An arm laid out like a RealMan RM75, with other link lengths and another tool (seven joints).
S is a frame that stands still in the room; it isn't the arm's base.
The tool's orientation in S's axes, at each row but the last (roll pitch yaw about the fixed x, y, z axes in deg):
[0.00, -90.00, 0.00]
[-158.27, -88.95, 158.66]
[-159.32, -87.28, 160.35]
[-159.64, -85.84, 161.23]
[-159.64, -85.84, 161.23]
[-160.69, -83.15, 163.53]
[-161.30, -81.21, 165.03]
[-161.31, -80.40, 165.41]
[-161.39, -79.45, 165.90]
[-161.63, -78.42, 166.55]
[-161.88, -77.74, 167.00]
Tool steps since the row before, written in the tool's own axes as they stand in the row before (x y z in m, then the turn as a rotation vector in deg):
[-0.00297, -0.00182, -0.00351, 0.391, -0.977, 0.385]
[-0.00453, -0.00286, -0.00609, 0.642, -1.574, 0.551]
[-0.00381, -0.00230, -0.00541, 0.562, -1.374, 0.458]
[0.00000, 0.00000, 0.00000, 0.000, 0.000, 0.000]
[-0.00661, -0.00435, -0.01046, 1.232, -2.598, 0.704]
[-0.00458, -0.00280, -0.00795, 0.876, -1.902, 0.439]
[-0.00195, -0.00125, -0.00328, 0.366, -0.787, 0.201]
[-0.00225, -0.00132, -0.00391, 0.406, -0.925, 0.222]
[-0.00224, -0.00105, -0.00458, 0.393, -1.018, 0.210]
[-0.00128, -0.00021, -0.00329, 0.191, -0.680, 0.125]
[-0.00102, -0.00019, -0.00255, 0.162, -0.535, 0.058]
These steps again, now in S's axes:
[0.00351, -0.00182, -0.00297, -0.385, -0.977, 0.391]
[0.00619, -0.00285, -0.00441, -0.551, -1.573, 0.643]
[0.00561, -0.00226, -0.00353, -0.458, -1.373, 0.564]
[0.00000, 0.00000, 0.00000, 0.000, 0.000, 0.000]
[0.01100, -0.00420, -0.00577, -0.717, -2.588, 1.246]
[0.00855, -0.00254, -0.00354, -0.446, -1.891, 0.895]
[0.00360, -0.00110, -0.00139, -0.204, -0.784, 0.371]
[0.00430, -0.00112, -0.00153, -0.222, -0.921, 0.415]
[0.00497, -0.00077, -0.00135, -0.201, -1.013, 0.409]
[0.00348, 0.00003, -0.00061, -0.105, -0.679, 0.206]
[0.00271, 0.00000, -0.00047, -0.046, -0.530, 0.182]

